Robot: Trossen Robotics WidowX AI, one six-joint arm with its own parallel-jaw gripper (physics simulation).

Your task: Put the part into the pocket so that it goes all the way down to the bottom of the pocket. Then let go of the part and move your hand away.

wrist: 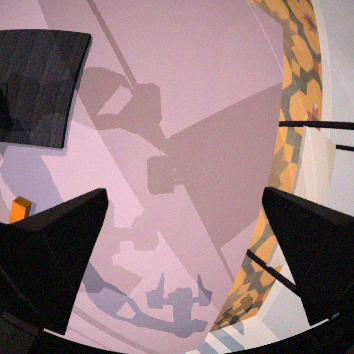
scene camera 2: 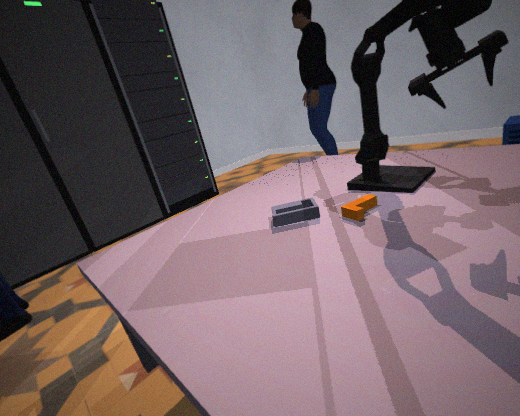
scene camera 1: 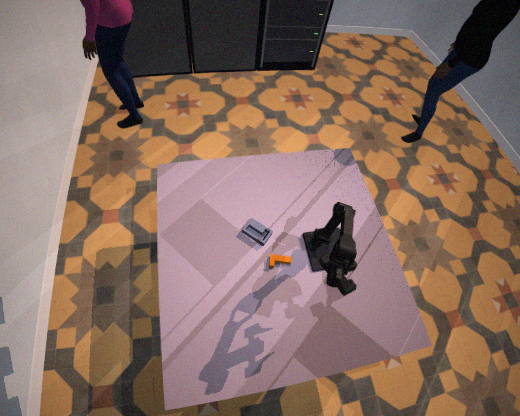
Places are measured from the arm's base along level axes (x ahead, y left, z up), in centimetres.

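Pixels of known places: gripper, fingertip midpoint: (wrist: 186,195) (scene camera 2: 467,97); arm's base, origin of the base link: (scene camera 2: 371,177) (scene camera 1: 317,240).
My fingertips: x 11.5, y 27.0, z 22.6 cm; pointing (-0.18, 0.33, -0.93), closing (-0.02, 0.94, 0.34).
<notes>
Ahead of a thing's pixels: the offset from my fingertips to its top centre. "spot": to the spot under its first point. Level surfaces: height alone.
The orange L-shaped part {dx +12.6, dy -23.1, dz -21.9 cm} (scene camera 1: 282,259) (scene camera 2: 359,207) lies flat on the table; one end of the part {spot: dx +8.3, dy -22.0, dz -21.9 cm} (wrist: 19,210) shows at the left edge of the wrist view, beyond the left finger. The grey block {dx +17.6, dy -42.9, dz -21.3 cm} (scene camera 1: 258,225) (scene camera 2: 296,217) with the L-shaped pocket stands apart from the part, to its upper left in scene camera 1. The pocket is empty. My gripper (scene camera 2: 467,96) (wrist: 186,195) is wide open with nothing between its fingers, high above the table and off to the right of the part. The block does not show in the wrist view.
The arm's dark base plate (scene camera 1: 315,257) (scene camera 2: 395,182) (wrist: 45,90) stands on the pink table {dz -24.9 cm} (scene camera 1: 190,370) (scene camera 2: 240,350), close to the part. Shadows of the arm fall across the table. Two people and dark cabinets (scene camera 1: 225,35) (scene camera 2: 45,125) stand beyond the table.
</notes>
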